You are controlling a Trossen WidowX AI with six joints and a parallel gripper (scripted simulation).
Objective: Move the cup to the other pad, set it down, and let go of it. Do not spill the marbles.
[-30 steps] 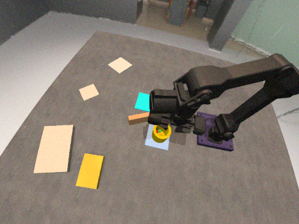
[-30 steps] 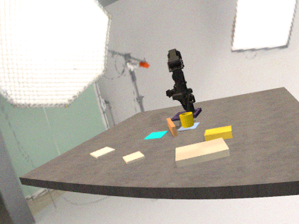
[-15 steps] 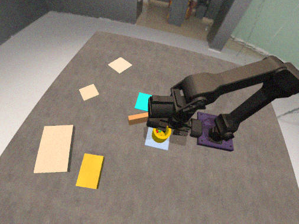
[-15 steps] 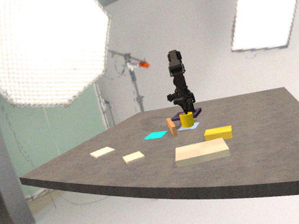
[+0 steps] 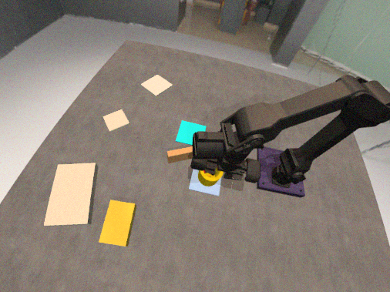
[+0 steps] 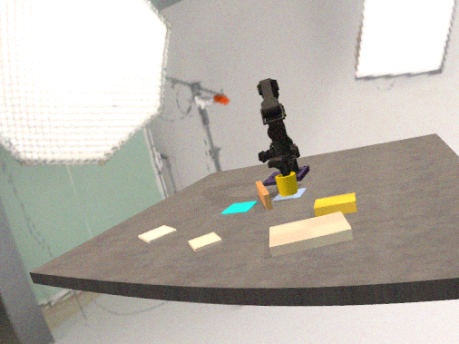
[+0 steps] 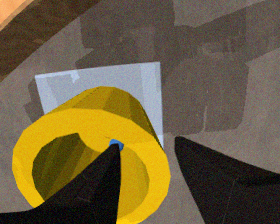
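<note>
My gripper tip is now 2 cm short of the yellow cup and 1 cm above it. Round my gripper tip: cyan pad 13 cm ahead, 15 cm to the right, 5 cm below; then large cream block 39 cm ahead, 20 cm to the left, 3 cm below; then orange bar 8 cm ahead, 7 cm to the right, 3 cm below.
</note>
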